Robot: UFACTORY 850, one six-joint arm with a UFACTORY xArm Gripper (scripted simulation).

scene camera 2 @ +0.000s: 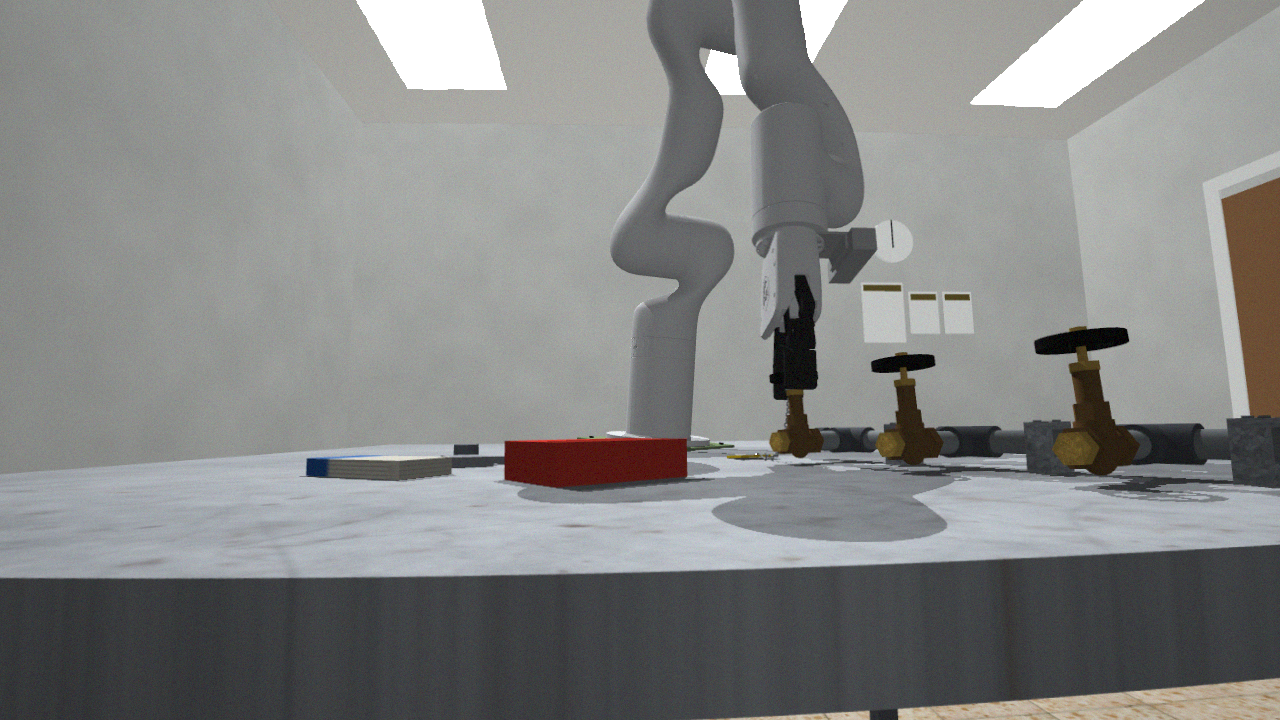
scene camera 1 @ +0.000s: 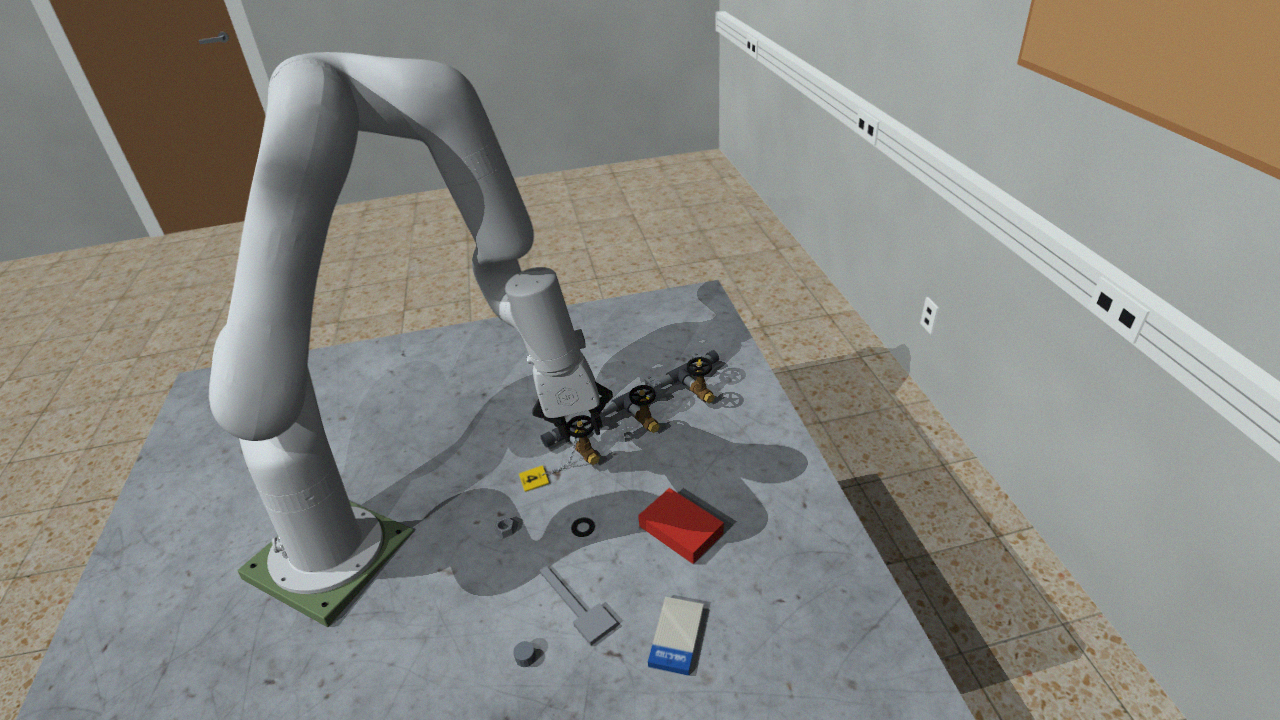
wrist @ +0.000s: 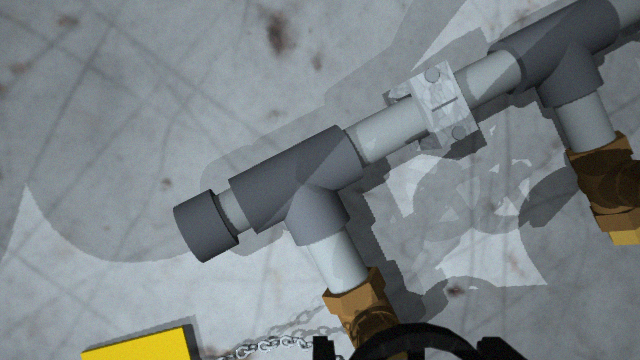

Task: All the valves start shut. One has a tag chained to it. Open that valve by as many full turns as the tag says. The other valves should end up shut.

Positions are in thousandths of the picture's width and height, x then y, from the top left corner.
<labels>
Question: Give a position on a red block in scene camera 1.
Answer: At 539,738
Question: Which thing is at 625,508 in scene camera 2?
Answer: The gripper.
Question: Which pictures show the red block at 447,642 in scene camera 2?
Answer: Scene camera 2 and scene camera 1 only.
</labels>
